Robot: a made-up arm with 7 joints. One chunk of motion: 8 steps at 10 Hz.
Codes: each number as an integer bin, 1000 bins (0 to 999) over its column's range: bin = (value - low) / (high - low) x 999, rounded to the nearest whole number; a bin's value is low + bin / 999 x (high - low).
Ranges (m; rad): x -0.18..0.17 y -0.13..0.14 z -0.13..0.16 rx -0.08..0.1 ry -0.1..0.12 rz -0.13..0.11
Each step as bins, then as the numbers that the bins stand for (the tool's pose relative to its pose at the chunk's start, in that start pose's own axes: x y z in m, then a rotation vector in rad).
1 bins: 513 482 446 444 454 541
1 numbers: -0.0003 0.0003 -0.0005 0.0000 0.0000 0.0000
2 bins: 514 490 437 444 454 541
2 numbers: 0.0001 0.0024 -0.0031 0.0000 0.0000 0.0000
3 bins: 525 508 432 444 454 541
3 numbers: 0.0039 0.0073 -0.0046 0.0000 0.0000 0.0000
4 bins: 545 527 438 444 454 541
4 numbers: 0.0109 0.0124 -0.0029 0.0000 0.0000 0.0000
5 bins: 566 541 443 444 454 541
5 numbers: 0.0183 0.0162 -0.0014 0.0000 0.0000 0.0000
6 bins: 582 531 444 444 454 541
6 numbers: 0.0239 0.0135 -0.0011 0.0000 0.0000 0.0000
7 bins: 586 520 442 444 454 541
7 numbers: 0.0253 0.0105 -0.0017 0.0000 0.0000 0.0000
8 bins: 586 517 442 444 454 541
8 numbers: 0.0253 0.0097 -0.0017 0.0000 0.0000 0.0000
